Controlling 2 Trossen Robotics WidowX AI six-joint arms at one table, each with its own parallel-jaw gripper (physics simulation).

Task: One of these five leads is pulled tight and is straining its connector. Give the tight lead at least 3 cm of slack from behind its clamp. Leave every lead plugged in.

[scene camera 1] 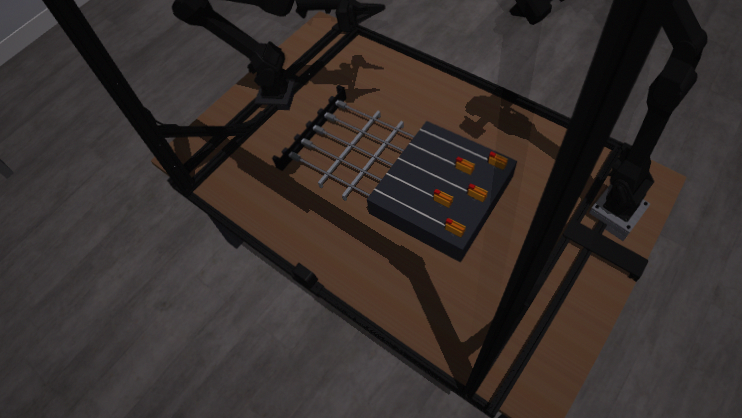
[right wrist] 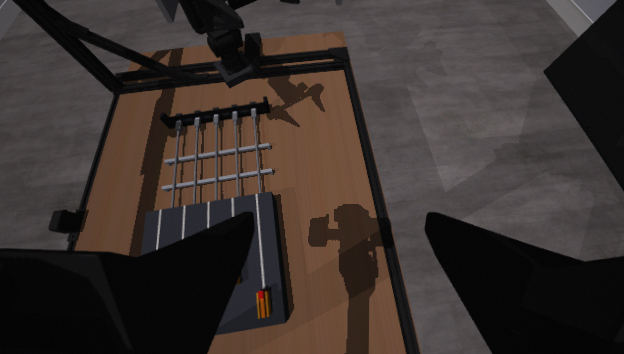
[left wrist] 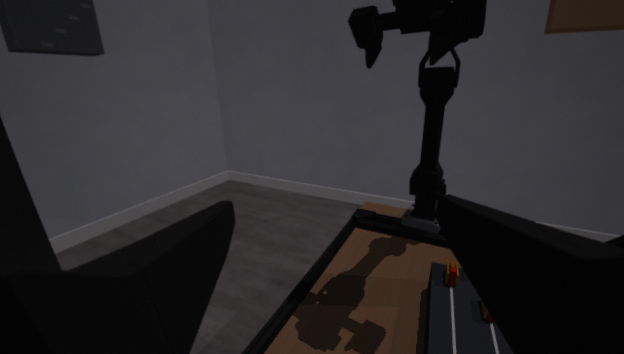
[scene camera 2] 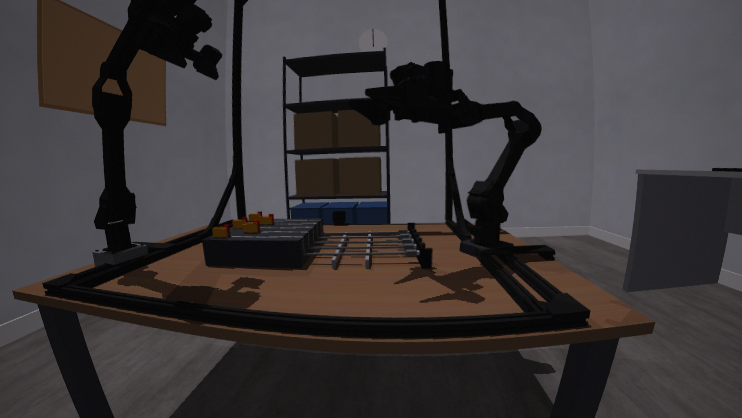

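Five thin leads run from grey connectors on a black strip, over two pale crossbars, into grooves on a dark block. Each reaches an orange clamp with a red part, such as the clamps at the block's two sides. The clamps sit at staggered distances. I cannot tell which lead is tight. My left gripper is open and empty, high above the table. My right gripper is open and empty, high up, away from the leads.
A black frame borders the wooden table, and its dark uprights rise beside the work area. A small black box sits on the frame's near side in scene camera 1. Arm shadows fall beside the block and strip.
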